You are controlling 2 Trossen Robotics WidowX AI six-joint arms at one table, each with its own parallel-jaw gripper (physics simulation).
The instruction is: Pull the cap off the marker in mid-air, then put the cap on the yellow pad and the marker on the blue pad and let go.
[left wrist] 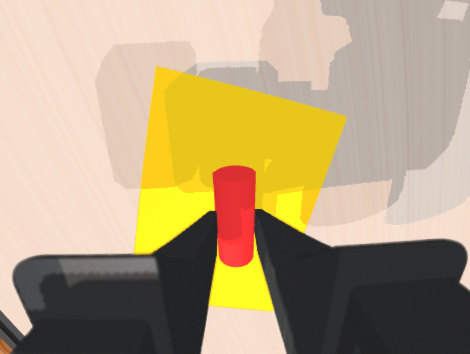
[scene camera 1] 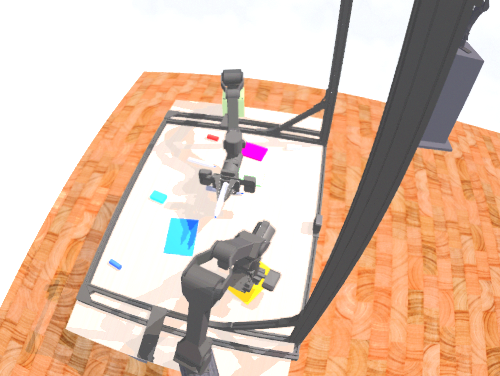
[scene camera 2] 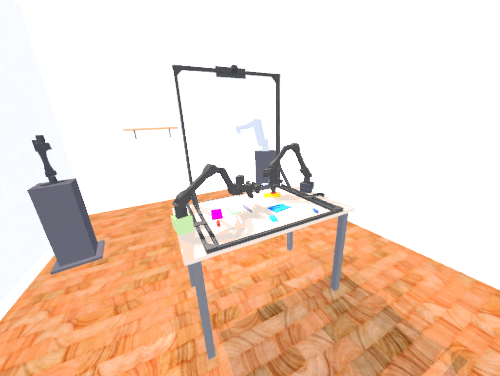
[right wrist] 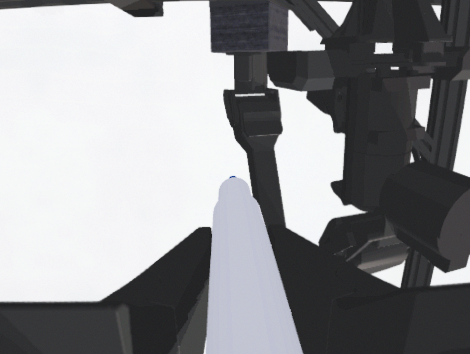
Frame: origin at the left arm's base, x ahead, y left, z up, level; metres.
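Where they show: left gripper, fingertip midpoint: (left wrist: 235, 218) (scene camera 2: 273, 193); right gripper, fingertip midpoint: (scene camera 1: 220, 201) (scene camera 2: 262, 184) (right wrist: 239, 239); left arm's base at its link origin: (scene camera 1: 196, 363) (scene camera 2: 307, 182) (right wrist: 250, 52); right arm's base at its link origin: (scene camera 2: 181, 215).
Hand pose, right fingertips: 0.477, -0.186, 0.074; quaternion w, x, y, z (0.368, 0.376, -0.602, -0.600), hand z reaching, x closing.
Observation:
Things, the pixels of their top centre, and the offset from my right fingertips, as dx, dy, dz.
- red cap at its top centre: (left wrist: 236, 229) -0.223, -0.029, -0.127
- yellow pad at its top centre: (left wrist: 227, 217) (scene camera 1: 250, 279) (scene camera 2: 272, 195) -0.216, -0.039, -0.161
- uncapped white marker at its top centre: (right wrist: 240, 267) (scene camera 1: 220, 198) +0.002, -0.001, +0.009
- blue pad at its top centre: (scene camera 1: 181, 236) (scene camera 2: 279, 207) +0.003, +0.153, -0.161
- cyan block at its top centre: (scene camera 1: 158, 195) +0.192, +0.215, -0.147
- blue piece at its top centre: (scene camera 1: 114, 263) -0.067, +0.411, -0.141
- magenta pad at its top centre: (scene camera 1: 247, 148) (scene camera 2: 216, 213) +0.346, -0.178, -0.154
- red piece at its top centre: (scene camera 1: 212, 136) +0.450, -0.050, -0.141
- pale marker at its top centre: (scene camera 1: 201, 161) +0.319, +0.020, -0.146
The red cap (left wrist: 235, 220) is clamped between the fingers of my left gripper (left wrist: 235, 218), low over the yellow pad (left wrist: 172, 222) (scene camera 1: 247, 298) (scene camera 2: 269, 195). Whether it touches the pad I cannot tell. My right gripper (right wrist: 239, 239) (scene camera 1: 227, 187) is shut on the uncapped white marker (right wrist: 245, 280) (scene camera 1: 221, 202), held in the air with its blue tip pointing away from the fingers. The blue pad (scene camera 1: 175, 237) (scene camera 2: 279, 207) lies on the table between the two arms, off to one side, with shadows across it. In scene camera 1 the left arm hides the red cap.
A cyan block (scene camera 1: 158, 196) and a blue piece (scene camera 1: 115, 264) lie near the blue pad. A magenta pad (scene camera 1: 256, 151), a red piece (scene camera 1: 213, 137) and a pale marker (scene camera 1: 201, 162) lie near the right arm. A dark frame (scene camera 1: 316, 200) borders the table.

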